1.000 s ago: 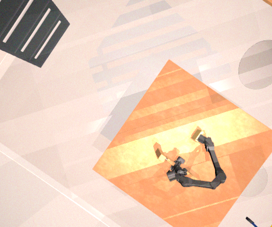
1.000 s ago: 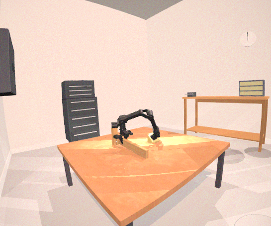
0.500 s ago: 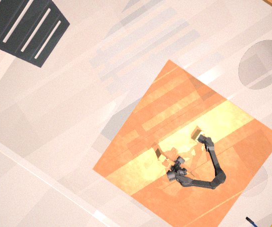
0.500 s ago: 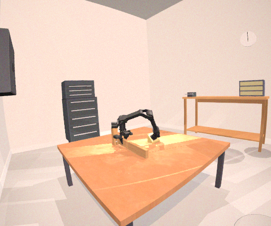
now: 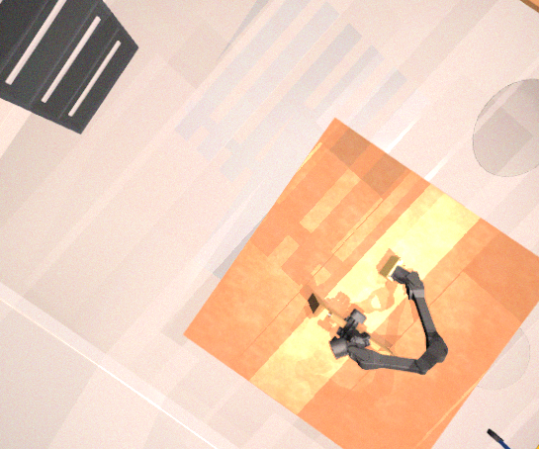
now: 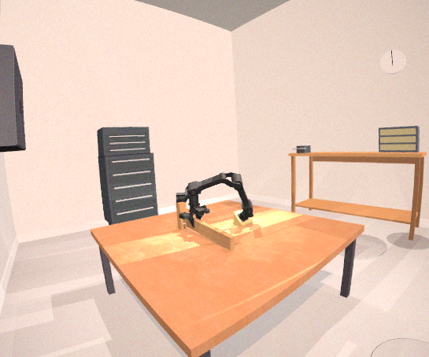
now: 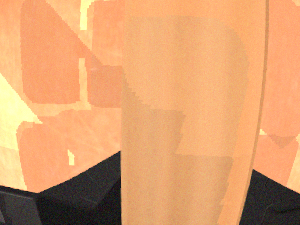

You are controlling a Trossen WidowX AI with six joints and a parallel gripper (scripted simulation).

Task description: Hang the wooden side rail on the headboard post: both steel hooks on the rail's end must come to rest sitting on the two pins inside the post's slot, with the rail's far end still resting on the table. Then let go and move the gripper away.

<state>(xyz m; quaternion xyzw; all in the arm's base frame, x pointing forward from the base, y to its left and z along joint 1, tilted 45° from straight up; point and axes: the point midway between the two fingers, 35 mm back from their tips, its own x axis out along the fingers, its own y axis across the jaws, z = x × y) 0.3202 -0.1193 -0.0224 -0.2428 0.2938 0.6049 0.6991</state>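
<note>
The wooden headboard post lies 20 mm behind my gripper tip, 150 mm to the right of it and 40 mm above it.
</note>
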